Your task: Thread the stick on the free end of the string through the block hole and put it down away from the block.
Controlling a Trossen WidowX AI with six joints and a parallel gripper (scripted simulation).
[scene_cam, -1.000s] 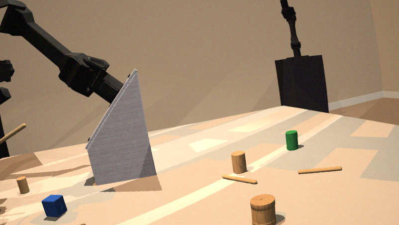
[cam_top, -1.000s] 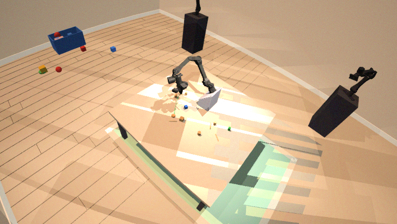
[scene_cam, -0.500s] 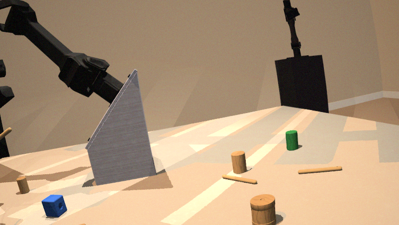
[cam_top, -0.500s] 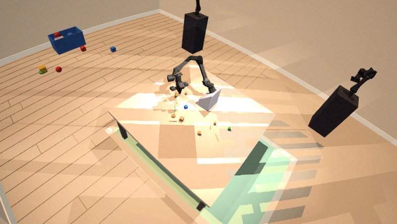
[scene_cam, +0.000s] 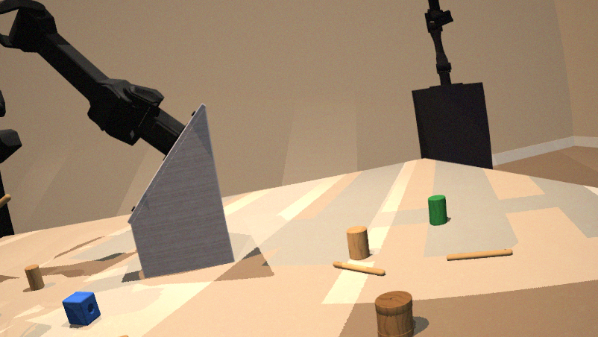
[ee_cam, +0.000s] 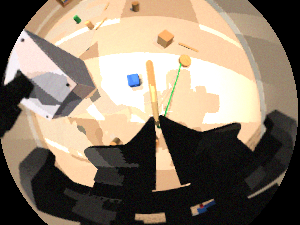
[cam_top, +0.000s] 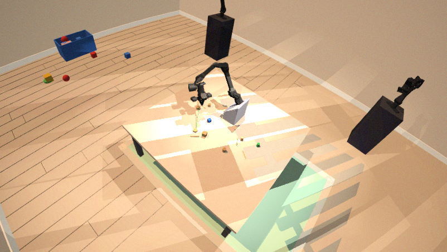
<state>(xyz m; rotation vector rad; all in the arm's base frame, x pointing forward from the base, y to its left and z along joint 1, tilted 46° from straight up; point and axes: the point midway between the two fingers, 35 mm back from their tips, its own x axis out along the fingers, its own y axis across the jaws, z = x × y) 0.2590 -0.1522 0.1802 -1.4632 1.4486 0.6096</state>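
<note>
Now: gripper tip 12 cm above the blue cube, 10 cm to the right of it and 1 cm past it. The rest, counted from my gripper tip: round wooden button: 16 cm ahead, 13 cm below, 9 cm to the left; then wooden peg: 15 cm behind, 12 cm below, 4 cm to the right; then wooden block: 18 cm to the left, 14 cm ahead, 12 cm below.
</note>
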